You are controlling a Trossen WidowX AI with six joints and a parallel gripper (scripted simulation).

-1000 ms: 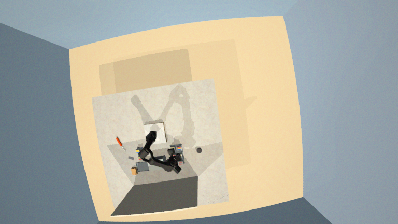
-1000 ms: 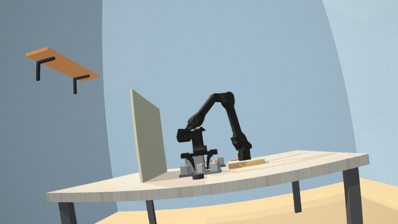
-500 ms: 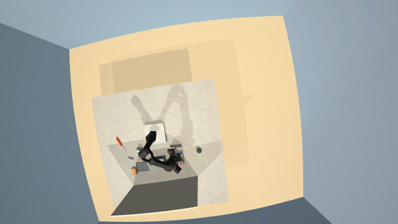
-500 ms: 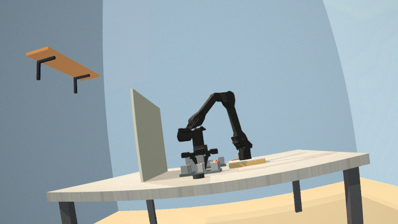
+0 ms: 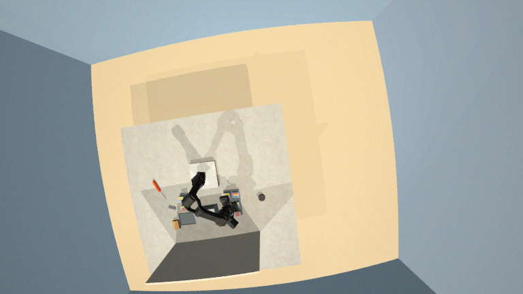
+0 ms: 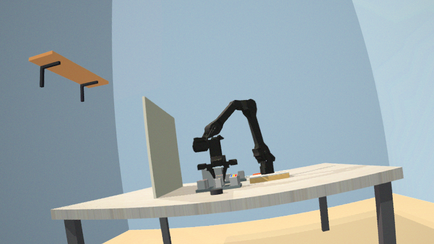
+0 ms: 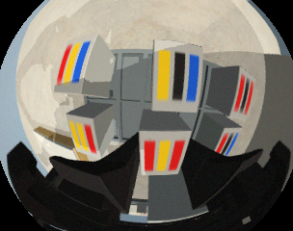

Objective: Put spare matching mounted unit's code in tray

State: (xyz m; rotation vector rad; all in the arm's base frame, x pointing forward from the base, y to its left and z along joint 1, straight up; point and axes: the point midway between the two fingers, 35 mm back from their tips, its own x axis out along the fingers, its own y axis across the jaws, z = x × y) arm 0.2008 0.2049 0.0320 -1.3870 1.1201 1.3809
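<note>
My gripper tip is now 150 mm to the left of the grey mounted unit, 80 mm short of it and 20 mm below it. The rest, counted from my gripper tip: tall upright panel (310 mm ahead, 200 mm above, 100 mm to the right); grey spare (20 mm above).
</note>
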